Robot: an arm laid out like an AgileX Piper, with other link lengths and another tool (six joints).
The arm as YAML. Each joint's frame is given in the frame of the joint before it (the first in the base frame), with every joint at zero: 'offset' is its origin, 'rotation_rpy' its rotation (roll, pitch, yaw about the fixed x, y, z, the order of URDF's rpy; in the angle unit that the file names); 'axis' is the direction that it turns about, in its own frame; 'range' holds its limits. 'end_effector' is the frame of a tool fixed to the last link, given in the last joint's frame.
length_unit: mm
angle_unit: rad
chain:
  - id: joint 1
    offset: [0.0, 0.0, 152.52]
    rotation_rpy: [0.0, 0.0, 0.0]
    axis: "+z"
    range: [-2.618, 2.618]
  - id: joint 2
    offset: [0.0, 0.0, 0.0]
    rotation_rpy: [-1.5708, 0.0, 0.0]
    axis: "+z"
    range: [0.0, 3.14]
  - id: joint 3
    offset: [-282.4, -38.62, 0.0]
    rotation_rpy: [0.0, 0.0, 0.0]
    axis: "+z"
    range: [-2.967, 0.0]
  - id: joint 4
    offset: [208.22, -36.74, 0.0]
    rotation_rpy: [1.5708, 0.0, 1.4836]
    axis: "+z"
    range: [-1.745, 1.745]
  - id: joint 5
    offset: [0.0, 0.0, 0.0]
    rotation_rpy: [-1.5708, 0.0, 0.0]
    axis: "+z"
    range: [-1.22, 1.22]
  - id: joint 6
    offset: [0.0, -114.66, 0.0]
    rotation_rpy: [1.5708, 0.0, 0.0]
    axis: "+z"
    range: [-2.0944, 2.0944]
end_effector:
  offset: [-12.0, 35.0, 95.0]
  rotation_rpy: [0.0, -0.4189, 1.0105]
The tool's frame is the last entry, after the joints.
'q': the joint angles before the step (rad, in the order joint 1, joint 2, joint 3, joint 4, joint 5, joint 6). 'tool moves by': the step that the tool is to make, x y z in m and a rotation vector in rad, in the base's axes. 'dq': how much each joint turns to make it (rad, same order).
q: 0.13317 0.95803 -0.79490 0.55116 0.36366 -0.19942
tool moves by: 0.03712 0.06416 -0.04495 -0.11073 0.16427 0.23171
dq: 0.14893 0.30719 -0.14887 0.02558 0.05905 -0.12098
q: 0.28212 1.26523 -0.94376 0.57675 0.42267 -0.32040
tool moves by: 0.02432 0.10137 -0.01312 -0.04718 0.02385 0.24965
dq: 0.22192 0.30336 -0.27879 -0.02411 0.02297 -0.01763
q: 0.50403 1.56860 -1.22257 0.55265 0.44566 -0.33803
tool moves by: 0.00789 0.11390 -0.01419 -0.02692 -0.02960 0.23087
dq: 0.19026 0.31953 -0.38462 -0.04975 0.06378 0.00311
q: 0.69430 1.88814 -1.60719 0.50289 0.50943 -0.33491
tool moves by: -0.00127 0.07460 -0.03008 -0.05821 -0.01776 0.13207
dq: 0.10901 0.26308 -0.35763 -0.11820 0.11583 0.07175
